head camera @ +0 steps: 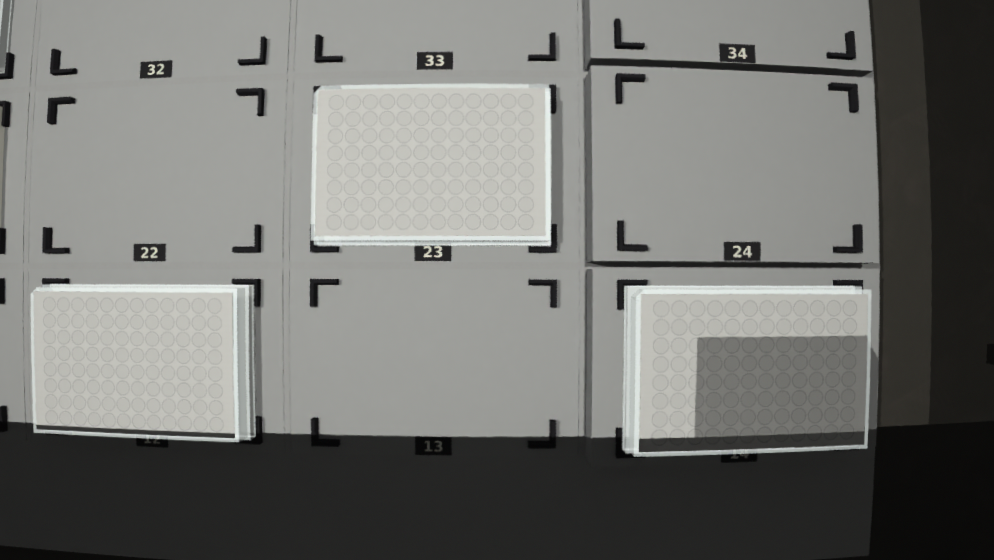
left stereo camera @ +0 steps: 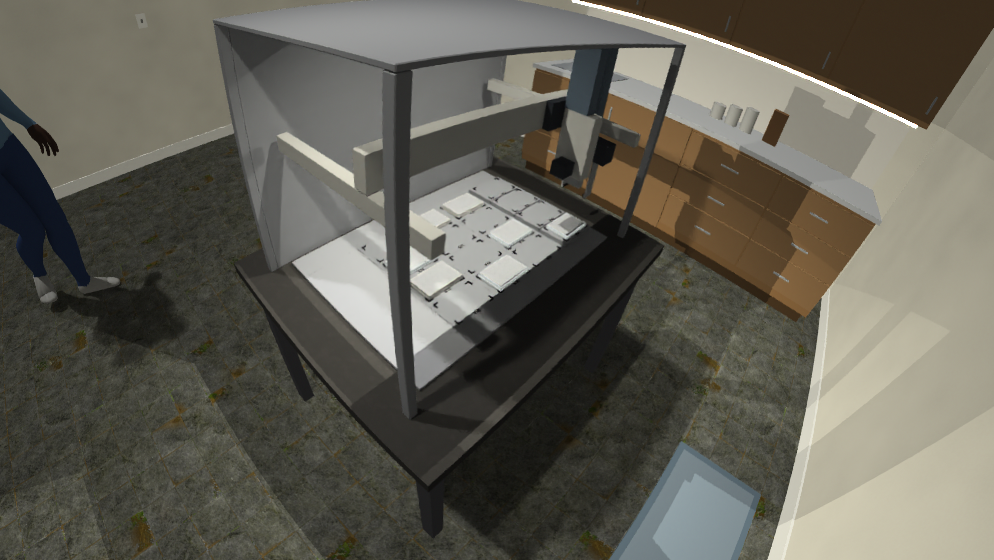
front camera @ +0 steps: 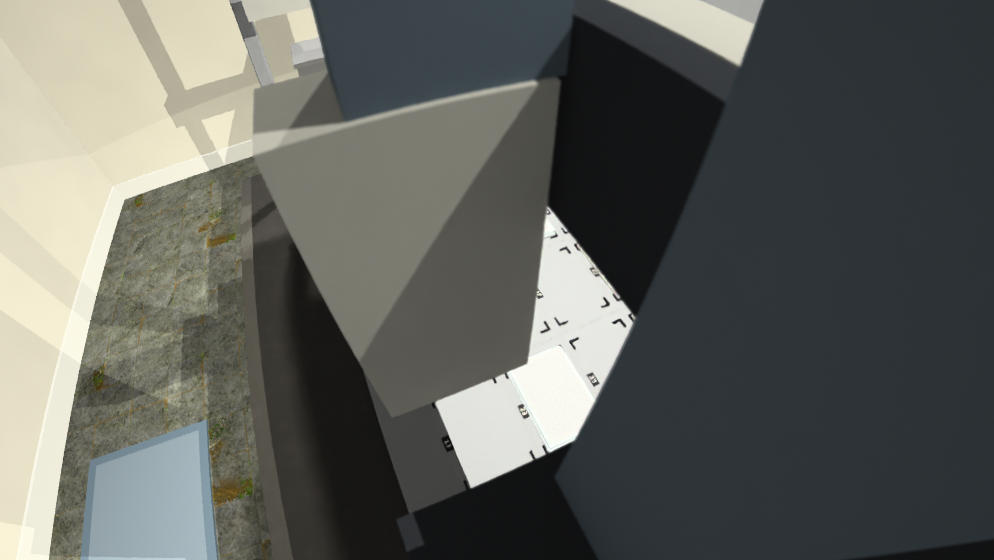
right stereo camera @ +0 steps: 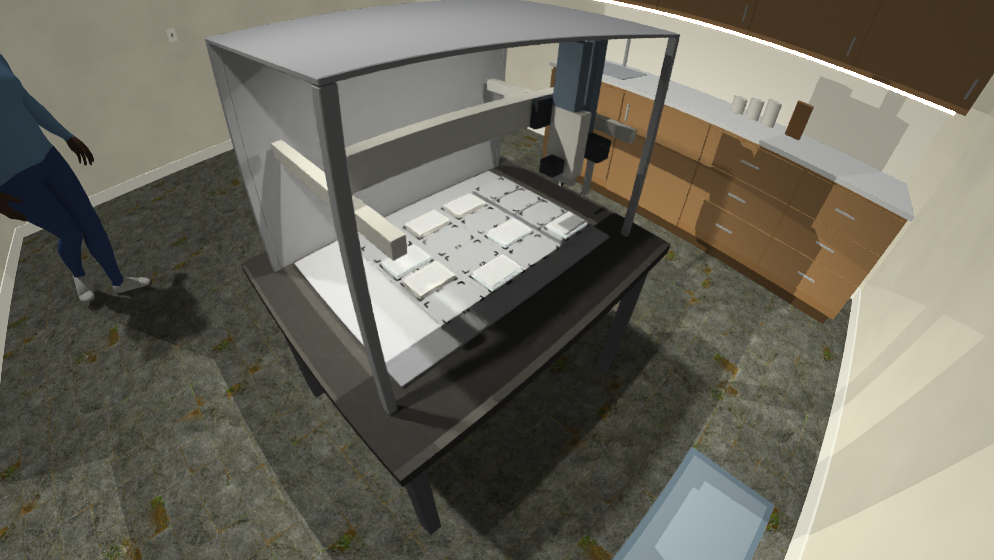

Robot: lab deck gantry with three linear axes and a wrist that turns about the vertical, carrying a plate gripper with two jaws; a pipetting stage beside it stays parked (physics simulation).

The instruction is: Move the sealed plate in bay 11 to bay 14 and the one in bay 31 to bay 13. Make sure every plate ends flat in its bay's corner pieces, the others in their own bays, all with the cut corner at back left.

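Frame: origin at the robot's base, x left, y ahead, z down, level; metres.
Seen in the pictures: gripper, fingertip midpoint: [left stereo camera: 575, 190] [right stereo camera: 573, 189]; robot's base, link origin: [left stereo camera: 458, 323] [right stereo camera: 446, 322].
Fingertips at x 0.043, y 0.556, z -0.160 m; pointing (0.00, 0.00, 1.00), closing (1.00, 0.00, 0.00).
Observation:
Offsets run from my fingertips to a thing's middle. "*": to the spot under its first point.
My gripper [left stereo camera: 575, 191] [right stereo camera: 574, 187] is raised over the deck's front right, its jaws apart and empty; they do not show in the head view. Below them a plate {dx +0.000, dy +0.000, dz +0.138 m} [head camera: 754, 368] [left stereo camera: 565, 226] [right stereo camera: 566, 225] lies in bay 14, seemingly flat in its corner pieces, partly shaded. Bay 13 {* dx +0.003, dy -0.164, dz +0.160 m} [head camera: 432, 358] is bare, with its four corner pieces showing. In the right stereo view the bay 31 plate {dx +0.214, dy -0.492, dz +0.153 m} [right stereo camera: 405, 261] lies at the left behind the bay 21 plate {dx +0.107, dy -0.492, dz +0.153 m} [right stereo camera: 429, 279]; a post partly hides it in the left stereo view. Bay 11 {* dx -0.006, dy -0.500, dz +0.160 m} [right stereo camera: 453, 304] holds no plate. Cut corners are too small to tell.
Plates lie in bay 12 {* dx +0.001, dy -0.325, dz +0.146 m} [head camera: 135, 361] [right stereo camera: 495, 272] and bay 23 {* dx +0.105, dy -0.163, dz +0.146 m} [head camera: 431, 163] [front camera: 556, 396]. Two more plates {dx +0.321, dy -0.328, dz +0.153 m} [right stereo camera: 427, 223] {dx +0.321, dy -0.164, dz +0.153 m} [right stereo camera: 463, 204] lie in the back row. A front post {* dx -0.159, dy -0.821, dz -0.296 m} [left stereo camera: 399, 243] [right stereo camera: 344, 243] stands at the enclosure's left corner. The beige stage column [left stereo camera: 578, 146] hangs beside the gripper.

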